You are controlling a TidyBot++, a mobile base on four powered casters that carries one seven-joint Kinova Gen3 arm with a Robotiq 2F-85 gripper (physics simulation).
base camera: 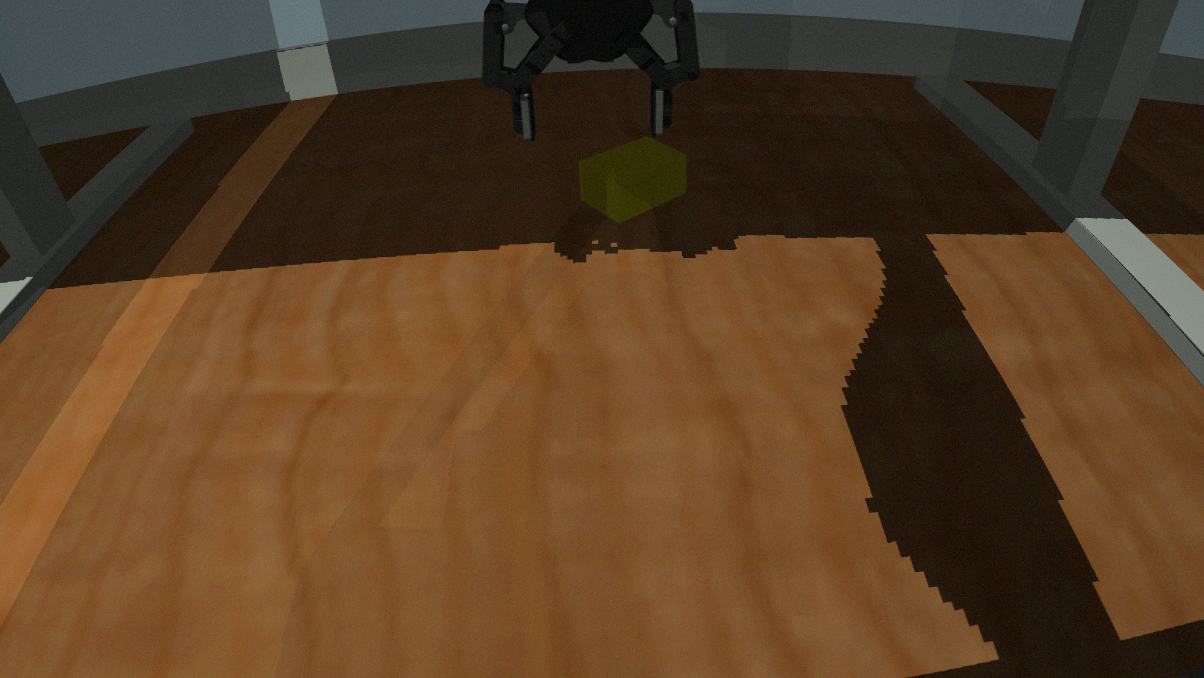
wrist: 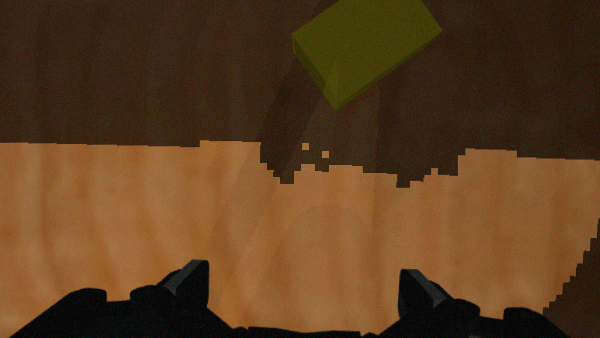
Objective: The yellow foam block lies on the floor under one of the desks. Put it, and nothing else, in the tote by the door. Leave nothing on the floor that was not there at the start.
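Places are measured from the arm's base along level axes (x ahead, y left, z up), in millimetres.
Where they show: gripper, fingertip midpoint: (base camera: 593, 134) (wrist: 303, 286).
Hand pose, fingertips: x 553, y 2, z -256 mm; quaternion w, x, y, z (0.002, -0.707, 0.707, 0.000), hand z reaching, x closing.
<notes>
After its pixels a point has its place.
The yellow foam block (base camera: 636, 178) @(x 663, y -37, z -354 mm) (wrist: 367, 47) @(x 689, y -37, z -351 mm) lies on the wooden floor in the desk's shadow, turned at an angle to the gripper. In the wrist view it is at the top, a little right of the middle, and its far edge is cut off by the frame. My gripper (base camera: 592, 134) @(x 552, y 2, z -256 mm) (wrist: 303, 286) @(x 552, y 2, z -256 mm) is open and empty, pointing down above the floor. In the wrist view the block lies beyond the fingertips, not between them. The tote and the door do not show in either view.
A grey desk leg with its long foot stands at the right (base camera: 1095, 109) @(x 673, y -534, z -263 mm), and another desk foot (base camera: 117, 189) @(x 798, y 648, z -373 mm) runs along the left. A wall with a grey skirting board (base camera: 842, 46) @(x 1110, y -400, z -352 mm) is behind the block. The arm's shadow falls on the floor at the right.
</notes>
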